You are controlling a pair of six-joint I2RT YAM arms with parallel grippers.
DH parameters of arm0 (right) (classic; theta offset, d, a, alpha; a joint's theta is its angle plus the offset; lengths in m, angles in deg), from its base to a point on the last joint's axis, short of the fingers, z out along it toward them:
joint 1: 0 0.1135 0.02 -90
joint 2: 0 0 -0.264 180
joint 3: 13.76 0 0.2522 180
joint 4: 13.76 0 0.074 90
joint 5: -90 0 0 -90
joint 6: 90 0.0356 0 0
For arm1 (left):
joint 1: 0 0.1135 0.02 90
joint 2: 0 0 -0.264 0
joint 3: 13.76 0 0.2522 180
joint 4: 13.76 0 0.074 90
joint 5: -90 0 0 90
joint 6: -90 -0.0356 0 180
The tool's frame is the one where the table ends.
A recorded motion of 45 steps. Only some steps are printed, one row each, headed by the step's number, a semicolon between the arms.
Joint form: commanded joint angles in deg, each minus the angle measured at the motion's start. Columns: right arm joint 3, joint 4, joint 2, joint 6, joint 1, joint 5; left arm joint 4, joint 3, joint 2, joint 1, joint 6, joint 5.
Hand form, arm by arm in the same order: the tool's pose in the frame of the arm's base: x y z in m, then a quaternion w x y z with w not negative. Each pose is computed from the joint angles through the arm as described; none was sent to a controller.
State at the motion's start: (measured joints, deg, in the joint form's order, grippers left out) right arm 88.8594 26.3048 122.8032 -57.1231 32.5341 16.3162; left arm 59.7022 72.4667 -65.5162 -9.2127 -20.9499 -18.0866
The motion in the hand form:
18: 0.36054 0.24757 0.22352 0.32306 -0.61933 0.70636 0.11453; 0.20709 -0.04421 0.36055 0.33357 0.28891 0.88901 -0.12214
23: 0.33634 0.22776 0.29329 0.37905 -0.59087 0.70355 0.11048; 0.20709 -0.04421 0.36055 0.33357 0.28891 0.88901 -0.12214
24: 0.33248 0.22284 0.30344 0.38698 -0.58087 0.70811 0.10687; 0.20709 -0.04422 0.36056 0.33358 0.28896 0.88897 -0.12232
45: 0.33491 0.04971 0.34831 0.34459 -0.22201 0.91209 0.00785; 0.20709 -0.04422 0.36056 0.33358 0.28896 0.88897 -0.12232
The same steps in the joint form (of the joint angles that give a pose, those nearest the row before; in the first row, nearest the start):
18: 0.29 2.78 -9.44 13.53 0.55 1.09; 0.11 0.65 0.00 0.28 0.39 -0.81
23: 0.28 5.97 -19.93 16.59 0.11 0.59; 0.11 0.65 0.00 0.28 0.39 -0.81
24: 0.28 6.51 -21.57 17.60 -0.13 -0.04; 0.11 0.66 0.00 0.28 0.39 -0.83
45: 0.26 22.32 -32.41 39.39 -24.57 -11.78; 0.11 0.66 0.00 0.28 0.39 -0.83

